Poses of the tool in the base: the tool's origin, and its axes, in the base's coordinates. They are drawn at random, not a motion.
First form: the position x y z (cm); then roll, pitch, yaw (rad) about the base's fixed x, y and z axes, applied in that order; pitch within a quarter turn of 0, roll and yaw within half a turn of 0.
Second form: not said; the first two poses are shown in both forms.
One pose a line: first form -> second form
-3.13, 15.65, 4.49, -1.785, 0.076, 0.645 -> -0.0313, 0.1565, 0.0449, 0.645, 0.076, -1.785
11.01, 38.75, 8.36, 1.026, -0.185, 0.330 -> 0.1101, 0.3875, 0.0836, 0.330, -0.185, 1.026
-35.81, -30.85, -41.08, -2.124, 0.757, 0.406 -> -0.3581, -0.3085, -0.4108, 0.406, 0.757, -2.124
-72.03, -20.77, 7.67, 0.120, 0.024, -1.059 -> -0.7203, -0.2077, 0.0767, -1.059, 0.024, 0.120
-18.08, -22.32, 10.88, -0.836, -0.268, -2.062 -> -0.1808, -0.2232, 0.1088, -2.062, -0.268, -0.836
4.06, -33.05, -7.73, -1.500, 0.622, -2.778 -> 0.0406, -0.3305, -0.0773, -2.778, 0.622, -1.500
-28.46, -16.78, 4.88, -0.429, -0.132, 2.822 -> -0.2846, -0.1678, 0.0488, 2.822, -0.132, -0.429
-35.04, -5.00, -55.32, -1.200, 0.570, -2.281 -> -0.3504, -0.0500, -0.5532, -2.281, 0.570, -1.200
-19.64, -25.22, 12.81, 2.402, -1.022, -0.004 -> -0.1964, -0.2522, 0.1281, -0.004, -1.022, 2.402
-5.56, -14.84, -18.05, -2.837, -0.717, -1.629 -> -0.0556, -0.1484, -0.1805, -1.629, -0.717, -2.837
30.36, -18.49, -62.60, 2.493, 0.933, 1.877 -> 0.3036, -0.1849, -0.6260, 1.877, 0.933, 2.493
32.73, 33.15, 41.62, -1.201, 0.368, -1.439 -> 0.3273, 0.3315, 0.4162, -1.439, 0.368, -1.201
